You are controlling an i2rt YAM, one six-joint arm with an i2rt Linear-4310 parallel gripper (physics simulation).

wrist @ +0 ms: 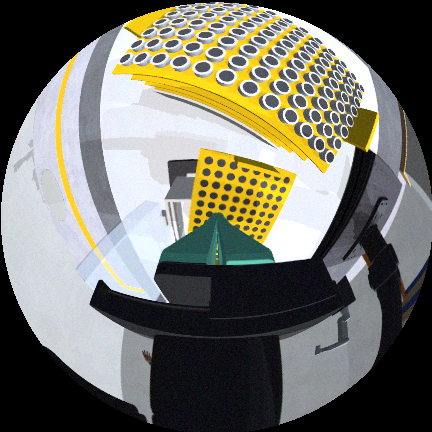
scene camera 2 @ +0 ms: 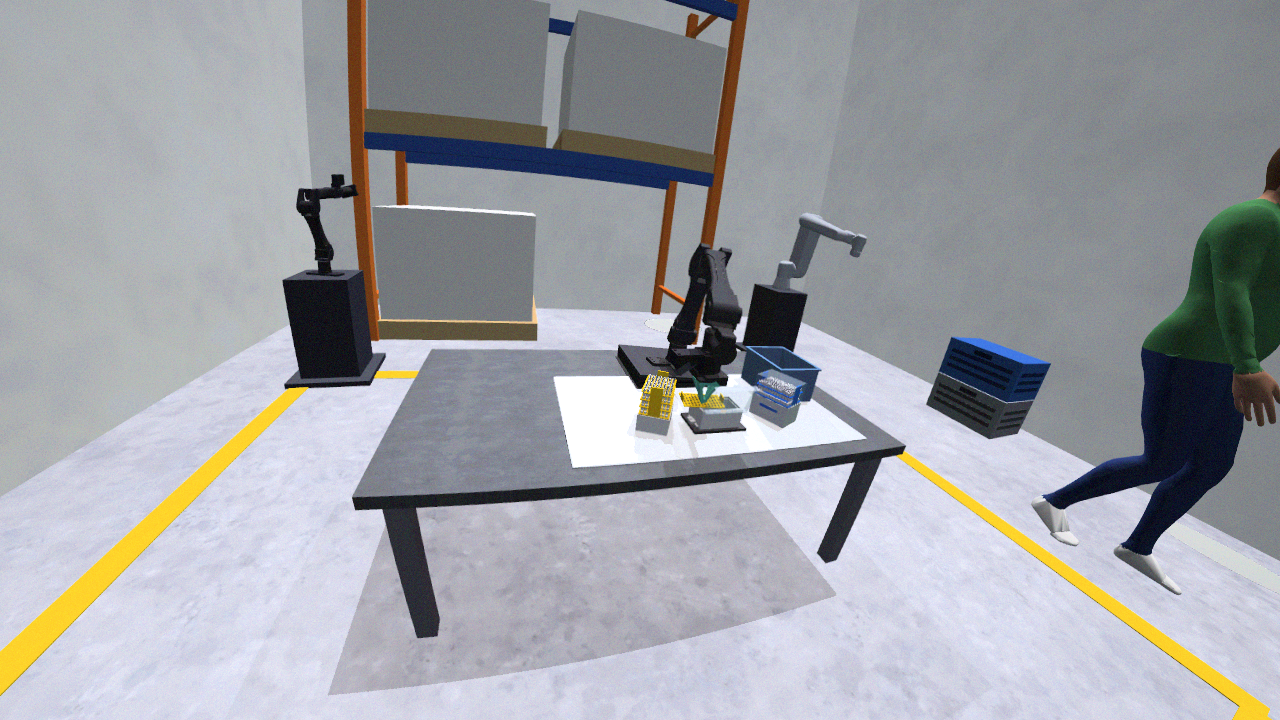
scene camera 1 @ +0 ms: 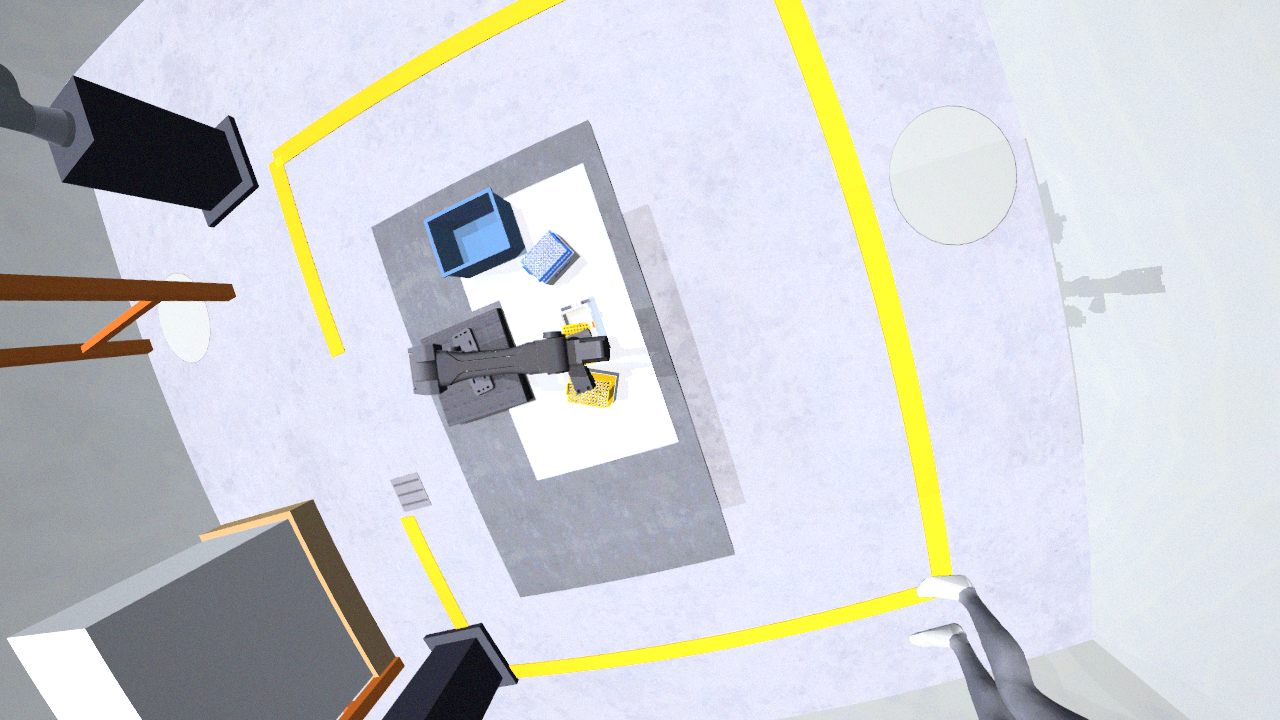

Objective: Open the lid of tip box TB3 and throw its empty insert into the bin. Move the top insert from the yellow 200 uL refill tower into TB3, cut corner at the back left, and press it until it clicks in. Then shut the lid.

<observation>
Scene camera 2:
my gripper: 702, 402
clear lid: 724, 400
blue bin: 758, 359
</observation>
